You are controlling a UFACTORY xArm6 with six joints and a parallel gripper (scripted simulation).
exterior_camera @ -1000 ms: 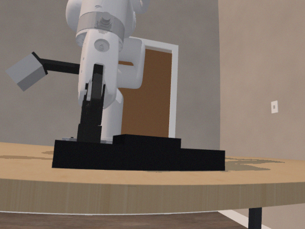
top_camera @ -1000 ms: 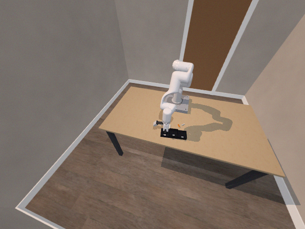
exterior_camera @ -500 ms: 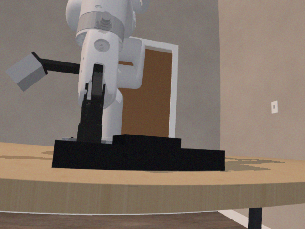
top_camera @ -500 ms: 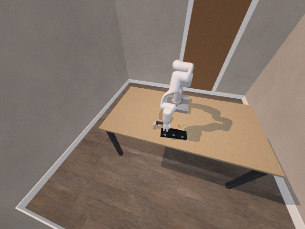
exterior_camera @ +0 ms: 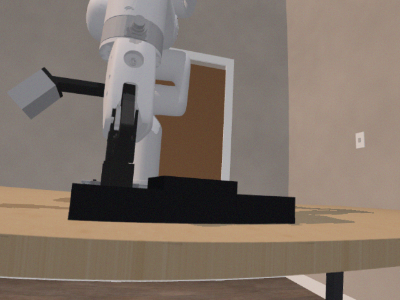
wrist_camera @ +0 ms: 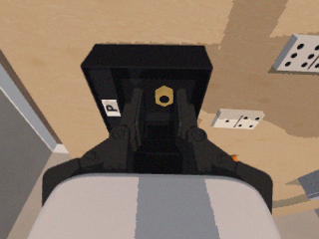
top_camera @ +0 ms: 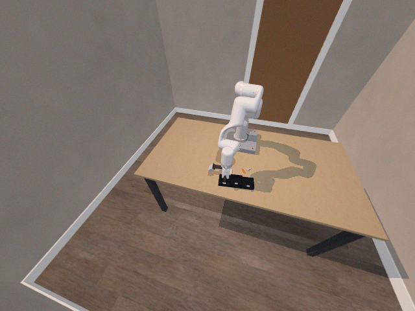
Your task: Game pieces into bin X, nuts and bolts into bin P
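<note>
Now: the yellow nut 3 cm below my hand. The rest, counted from my hand: orange battery 10 cm behind, 15 cm to the left, 3 cm below; black bin 1 cm ahead, 8 cm to the left, 2 cm below; white domino 12 cm behind, 3 cm to the right, 3 cm below.
</note>
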